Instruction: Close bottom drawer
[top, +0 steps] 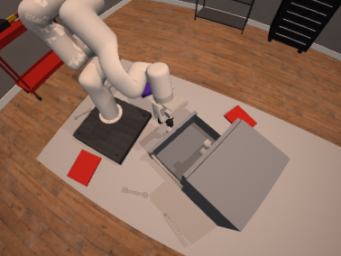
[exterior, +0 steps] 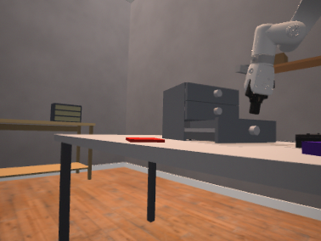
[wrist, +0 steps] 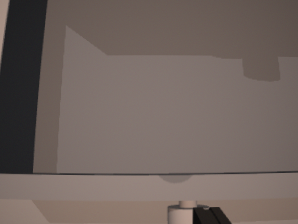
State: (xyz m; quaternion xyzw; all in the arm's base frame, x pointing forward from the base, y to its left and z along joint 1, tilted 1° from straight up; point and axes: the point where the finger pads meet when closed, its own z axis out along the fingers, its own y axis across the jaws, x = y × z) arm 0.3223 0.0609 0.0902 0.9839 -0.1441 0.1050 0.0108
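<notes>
The bottom drawer is 12 cm ahead of my hand, 4 cm to the right of it and 10 cm below it. From my hand the other things lie so: purple block 26 cm behind, 20 cm to the left, 12 cm below.
</notes>
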